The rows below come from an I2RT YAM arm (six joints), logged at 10 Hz.
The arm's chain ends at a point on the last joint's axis. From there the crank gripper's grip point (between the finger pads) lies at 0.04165 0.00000 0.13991 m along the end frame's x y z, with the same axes.
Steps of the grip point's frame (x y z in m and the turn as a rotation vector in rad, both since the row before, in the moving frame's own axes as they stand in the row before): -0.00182 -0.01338 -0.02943 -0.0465 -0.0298 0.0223; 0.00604 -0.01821 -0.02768 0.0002 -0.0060 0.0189; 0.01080 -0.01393 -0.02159 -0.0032 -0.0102 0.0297; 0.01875 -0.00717 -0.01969 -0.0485 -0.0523 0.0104; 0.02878 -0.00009 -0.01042 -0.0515 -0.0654 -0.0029
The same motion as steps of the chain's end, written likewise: 0.00245 -0.02079 -0.03044 -0.0465 -0.0298 0.0223; 0.00689 -0.01896 -0.02793 0.0002 -0.0060 0.0189; 0.01225 -0.01559 -0.02200 -0.0032 -0.0102 0.0297; 0.02616 -0.01440 -0.02150 -0.0485 -0.0523 0.0104; 0.03800 -0.00725 -0.01266 -0.0515 -0.0654 -0.0029
